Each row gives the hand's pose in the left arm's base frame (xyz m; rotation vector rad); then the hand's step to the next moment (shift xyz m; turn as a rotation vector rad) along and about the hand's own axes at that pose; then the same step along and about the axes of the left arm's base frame.
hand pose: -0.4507 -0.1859 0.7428 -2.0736 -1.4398 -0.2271
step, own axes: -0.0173 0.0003 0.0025 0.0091 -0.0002 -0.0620
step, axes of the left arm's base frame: -0.0071 -0.0124 -0.0100 0.0152 -0.0274 0.0543
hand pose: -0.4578 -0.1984 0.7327 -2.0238 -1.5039 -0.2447
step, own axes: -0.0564 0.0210 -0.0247 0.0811 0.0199 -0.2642
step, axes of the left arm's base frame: 0.0049 -0.0632 -0.0146 0.0985 -0.0862 0.2442
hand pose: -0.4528 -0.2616 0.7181 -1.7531 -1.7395 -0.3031
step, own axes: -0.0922 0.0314 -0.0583 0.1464 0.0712 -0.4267
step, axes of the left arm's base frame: 0.0370 -0.1059 -0.0173 0.1980 -0.1235 0.3926
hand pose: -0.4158 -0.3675 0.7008 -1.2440 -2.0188 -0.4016
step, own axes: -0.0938 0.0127 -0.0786 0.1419 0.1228 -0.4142
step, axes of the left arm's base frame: 0.0693 -0.1007 -0.0139 0.2388 -0.0940 0.3754
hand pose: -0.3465 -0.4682 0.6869 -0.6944 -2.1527 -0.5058
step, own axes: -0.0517 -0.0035 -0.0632 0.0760 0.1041 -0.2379
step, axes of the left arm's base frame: 0.0613 -0.0540 -0.0034 0.1611 -0.0298 0.2153
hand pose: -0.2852 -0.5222 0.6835 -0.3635 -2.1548 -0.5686
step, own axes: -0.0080 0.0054 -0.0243 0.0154 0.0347 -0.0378
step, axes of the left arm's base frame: 0.0235 -0.0084 0.0079 0.0317 0.0110 0.0418
